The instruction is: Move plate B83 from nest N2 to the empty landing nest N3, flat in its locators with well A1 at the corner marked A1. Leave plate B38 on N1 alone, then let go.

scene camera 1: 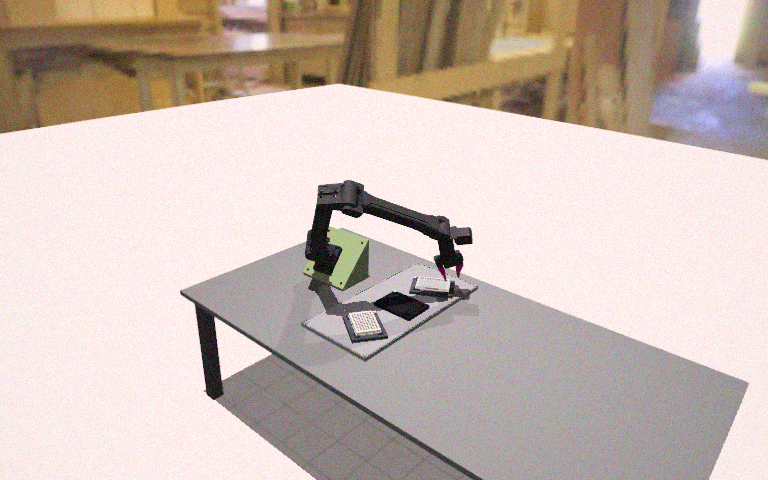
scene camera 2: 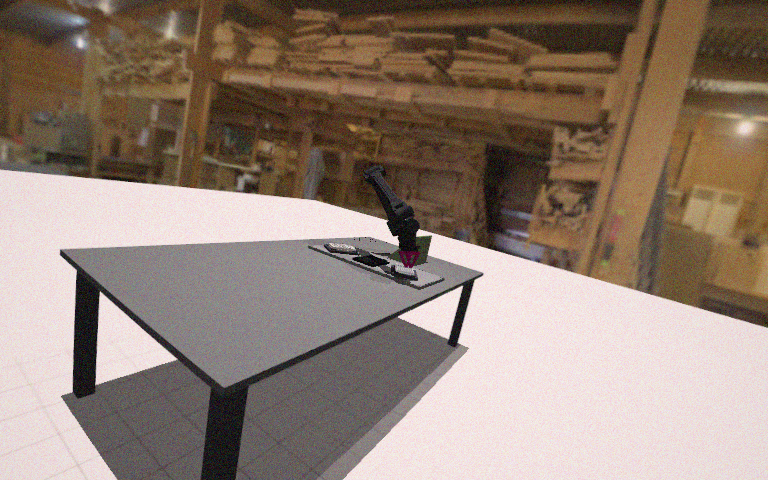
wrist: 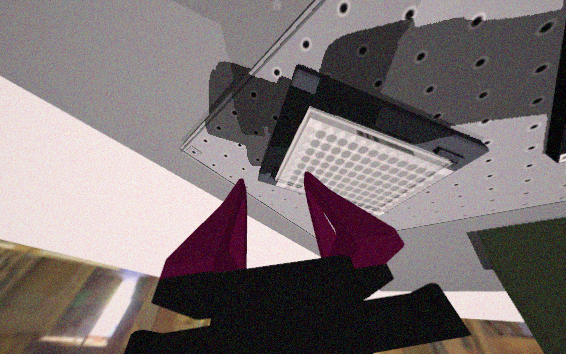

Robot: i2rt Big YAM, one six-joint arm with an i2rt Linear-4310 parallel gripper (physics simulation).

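Observation:
A white well plate lies in a dark nest at the far end of the board. A second white plate sits in the dark nest at the other end. The black nest between them is empty. Labels and corner marks are too small to read, so I cannot tell which plate is B83. My gripper is partly open and empty, above the first plate's outer short edge. One fingertip shows over that edge in the wrist view, the other beyond it.
The nests stand on a light perforated board on the grey table. The arm's green angled base mount stands behind the board.

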